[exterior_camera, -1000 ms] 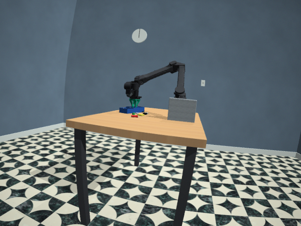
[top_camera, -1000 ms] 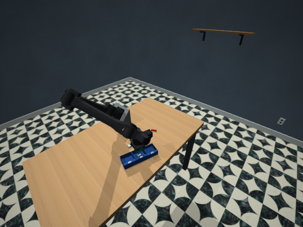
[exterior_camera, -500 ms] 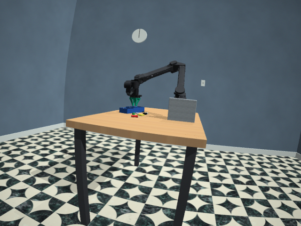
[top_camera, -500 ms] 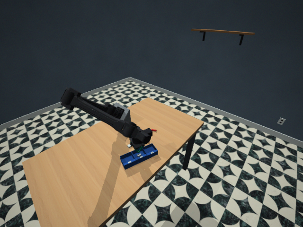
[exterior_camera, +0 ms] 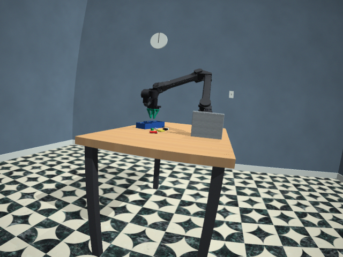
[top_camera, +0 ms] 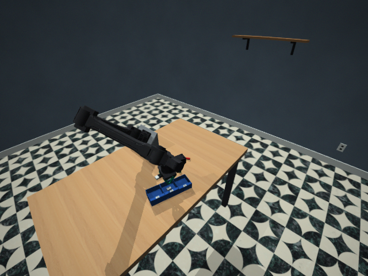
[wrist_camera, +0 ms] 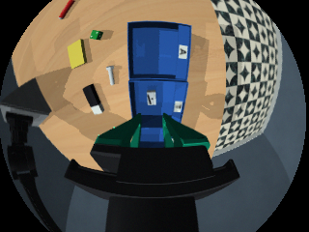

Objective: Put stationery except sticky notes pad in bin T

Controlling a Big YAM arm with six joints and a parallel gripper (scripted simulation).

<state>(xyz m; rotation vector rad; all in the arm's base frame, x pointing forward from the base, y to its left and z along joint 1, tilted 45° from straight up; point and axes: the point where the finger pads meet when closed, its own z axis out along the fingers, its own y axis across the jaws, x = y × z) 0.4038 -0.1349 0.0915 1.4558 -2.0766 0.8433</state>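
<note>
My gripper is now 6 cm above the blue bin and 1 cm short of it. The rest, counted from my hand: small green item 15 cm to the left, 7 cm below, 5 cm behind; white object 6 cm below; black-and-white marker-like item 12 cm behind, 7 cm below, 3 cm to the left.
</note>
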